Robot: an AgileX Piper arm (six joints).
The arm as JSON. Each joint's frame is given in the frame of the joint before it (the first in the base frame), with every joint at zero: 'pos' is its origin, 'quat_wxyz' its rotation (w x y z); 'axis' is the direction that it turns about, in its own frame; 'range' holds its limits. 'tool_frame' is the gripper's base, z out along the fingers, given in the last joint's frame.
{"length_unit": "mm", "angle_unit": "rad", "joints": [
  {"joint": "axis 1", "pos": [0.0, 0.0, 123.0], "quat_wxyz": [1.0, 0.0, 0.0, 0.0], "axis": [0.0, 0.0, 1.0], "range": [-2.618, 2.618]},
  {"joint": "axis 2", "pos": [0.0, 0.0, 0.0], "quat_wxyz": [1.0, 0.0, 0.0, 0.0], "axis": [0.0, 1.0, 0.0], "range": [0.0, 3.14]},
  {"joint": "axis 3", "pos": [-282.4, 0.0, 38.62], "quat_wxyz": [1.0, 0.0, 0.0, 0.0], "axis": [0.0, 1.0, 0.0], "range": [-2.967, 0.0]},
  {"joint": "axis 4", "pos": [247.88, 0.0, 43.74], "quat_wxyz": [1.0, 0.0, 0.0, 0.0], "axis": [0.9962, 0.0, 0.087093], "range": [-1.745, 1.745]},
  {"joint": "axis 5", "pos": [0.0, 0.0, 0.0], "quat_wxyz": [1.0, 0.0, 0.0, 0.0], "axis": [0.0, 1.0, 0.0], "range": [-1.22, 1.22]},
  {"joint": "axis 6", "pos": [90.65, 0.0, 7.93], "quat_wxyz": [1.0, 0.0, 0.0, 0.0], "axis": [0.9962, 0.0, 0.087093], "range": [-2.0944, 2.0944]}
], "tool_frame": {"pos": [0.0, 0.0, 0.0], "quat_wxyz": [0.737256, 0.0, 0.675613, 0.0]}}
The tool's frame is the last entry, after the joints.
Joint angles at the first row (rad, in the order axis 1, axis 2, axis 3, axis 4, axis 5, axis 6):
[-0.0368, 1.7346, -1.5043, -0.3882, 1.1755, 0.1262]
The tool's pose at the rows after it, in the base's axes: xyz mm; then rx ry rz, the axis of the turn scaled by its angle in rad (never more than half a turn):
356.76 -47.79 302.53 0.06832 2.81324 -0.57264
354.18 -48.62 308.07 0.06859 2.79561 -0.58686
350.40 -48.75 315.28 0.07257 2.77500 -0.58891
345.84 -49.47 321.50 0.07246 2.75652 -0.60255
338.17 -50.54 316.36 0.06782 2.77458 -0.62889
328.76 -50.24 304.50 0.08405 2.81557 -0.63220
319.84 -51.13 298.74 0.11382 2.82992 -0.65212
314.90 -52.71 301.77 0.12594 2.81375 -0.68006
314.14 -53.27 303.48 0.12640 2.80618 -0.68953
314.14 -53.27 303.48 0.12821 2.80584 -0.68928
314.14 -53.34 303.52 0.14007 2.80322 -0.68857
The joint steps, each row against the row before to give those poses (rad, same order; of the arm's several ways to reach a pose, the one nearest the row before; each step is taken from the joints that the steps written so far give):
[0.0000, -0.0054, 0.0001, -0.0367, 0.0000, 0.0000]
[-0.0001, -0.0143, -0.0001, -0.0120, 0.0000, 0.0008]
[0.0001, -0.0201, 0.0001, -0.0037, 0.0000, 0.0000]
[0.0000, -0.0210, 0.0056, -0.0117, 0.0000, 0.0000]
[0.0000, -0.0203, 0.0457, -0.0179, 0.0000, 0.0066]
[0.0000, -0.0183, 0.0654, -0.0007, 0.0000, 0.0216]
[0.0000, -0.0221, 0.0498, -0.0163, 0.0000, 0.0319]
[-0.0001, -0.0196, 0.0153, -0.0239, -0.0001, 0.0153]
[0.0000, -0.0044, 0.0001, -0.0080, 0.0001, 0.0019]
[0.0001, 0.0000, 0.0000, 0.0000, 0.0000, 0.0014]
[0.0000, 0.0000, 0.0000, -0.0010, 0.0000, 0.0088]

